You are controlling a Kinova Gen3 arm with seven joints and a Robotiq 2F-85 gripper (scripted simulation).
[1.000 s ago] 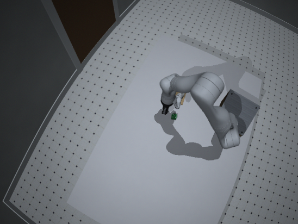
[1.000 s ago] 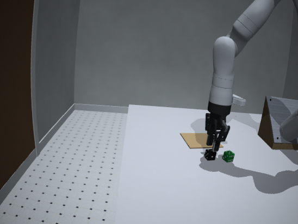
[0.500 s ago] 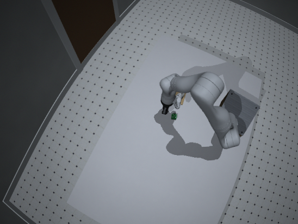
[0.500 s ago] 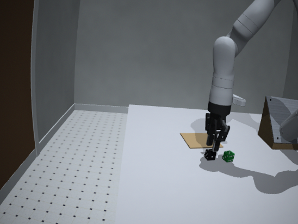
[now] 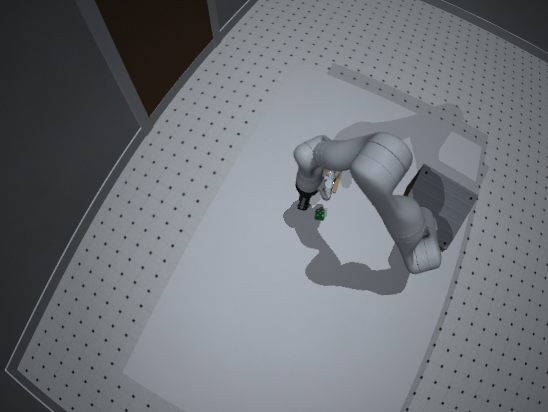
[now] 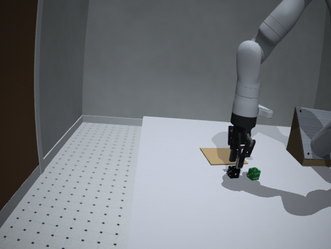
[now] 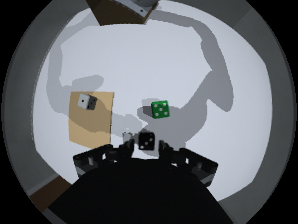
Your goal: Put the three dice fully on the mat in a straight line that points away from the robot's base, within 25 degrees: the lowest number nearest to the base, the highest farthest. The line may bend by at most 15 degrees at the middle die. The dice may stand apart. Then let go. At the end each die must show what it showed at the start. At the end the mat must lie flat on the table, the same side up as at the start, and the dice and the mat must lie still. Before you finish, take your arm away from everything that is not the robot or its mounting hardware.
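The black die is 4 cm below my hand. From my hand the other things lie so: green die (7 cm behind, 1 cm to the left, 4 cm below); then white die (4 cm behind, 15 cm to the right, 4 cm below); then tan mat (1 cm ahead, 15 cm to the right, 5 cm below).
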